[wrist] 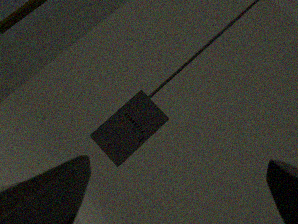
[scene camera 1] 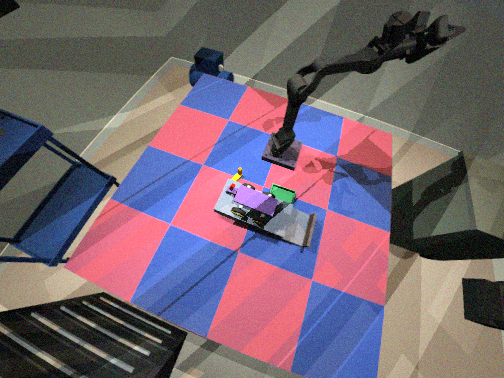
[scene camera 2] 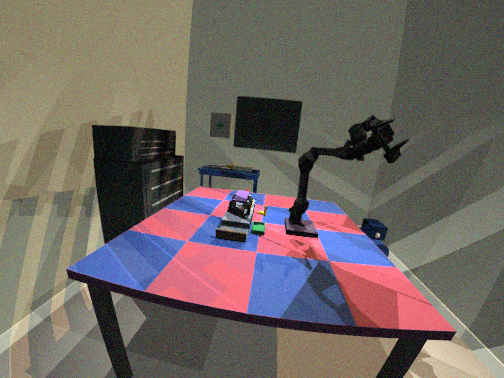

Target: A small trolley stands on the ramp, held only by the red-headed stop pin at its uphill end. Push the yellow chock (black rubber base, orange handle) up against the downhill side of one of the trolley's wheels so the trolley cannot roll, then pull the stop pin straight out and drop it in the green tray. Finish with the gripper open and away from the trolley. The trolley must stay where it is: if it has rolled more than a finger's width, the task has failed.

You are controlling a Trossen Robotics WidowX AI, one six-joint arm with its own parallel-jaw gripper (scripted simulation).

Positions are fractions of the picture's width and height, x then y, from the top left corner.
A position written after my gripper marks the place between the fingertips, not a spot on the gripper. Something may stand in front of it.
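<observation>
My gripper (scene camera 1: 0.90, 0.10) is open and holds nothing. I see the gripper (wrist: 0.59, 0.75) here as well, and again my gripper (scene camera 2: 0.80, 0.34). There is also a trolley (scene camera 1: 0.53, 0.54); in the wrist view the trolley is out of frame.
</observation>
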